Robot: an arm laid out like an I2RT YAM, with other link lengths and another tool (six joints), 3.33 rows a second.
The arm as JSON. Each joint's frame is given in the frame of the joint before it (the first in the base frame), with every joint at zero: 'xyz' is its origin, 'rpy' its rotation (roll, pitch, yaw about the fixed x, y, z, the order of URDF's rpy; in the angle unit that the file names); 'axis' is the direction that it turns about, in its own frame. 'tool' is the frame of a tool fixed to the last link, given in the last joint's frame.
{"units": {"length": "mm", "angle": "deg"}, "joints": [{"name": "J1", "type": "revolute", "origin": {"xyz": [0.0, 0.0, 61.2], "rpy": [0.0, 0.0, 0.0]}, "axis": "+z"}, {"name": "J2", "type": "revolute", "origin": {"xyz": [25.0, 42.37, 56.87], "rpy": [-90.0, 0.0, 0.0]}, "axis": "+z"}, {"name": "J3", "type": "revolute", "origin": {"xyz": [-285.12, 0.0, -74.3], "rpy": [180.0, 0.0, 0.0]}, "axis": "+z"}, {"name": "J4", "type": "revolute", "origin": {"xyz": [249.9, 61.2, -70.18], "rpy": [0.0, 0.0, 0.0]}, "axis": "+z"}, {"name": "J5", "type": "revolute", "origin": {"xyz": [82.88, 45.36, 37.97], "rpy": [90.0, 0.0, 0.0]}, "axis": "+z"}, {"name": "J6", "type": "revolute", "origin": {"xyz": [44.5, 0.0, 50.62], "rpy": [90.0, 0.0, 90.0]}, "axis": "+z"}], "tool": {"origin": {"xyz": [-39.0, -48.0, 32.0], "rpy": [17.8, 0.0, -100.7]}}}
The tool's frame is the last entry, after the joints.
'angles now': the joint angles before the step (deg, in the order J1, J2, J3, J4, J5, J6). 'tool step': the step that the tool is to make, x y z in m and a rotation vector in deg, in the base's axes. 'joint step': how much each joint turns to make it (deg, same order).
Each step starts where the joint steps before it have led.
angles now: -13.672 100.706 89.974 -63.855 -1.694 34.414
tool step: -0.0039 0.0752 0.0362 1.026 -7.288 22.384
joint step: 6.619 -4.501 0.022 1.160 -7.170 -14.299
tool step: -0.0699 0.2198 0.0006 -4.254 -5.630 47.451
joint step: 29.570 -2.499 -3.442 2.603 -2.209 -18.711
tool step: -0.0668 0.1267 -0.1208 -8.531 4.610 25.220
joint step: 19.618 12.688 -8.058 11.175 2.736 -6.918
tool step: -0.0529 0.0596 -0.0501 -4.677 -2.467 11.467
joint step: 11.045 7.186 -0.112 5.351 4.762 -1.478
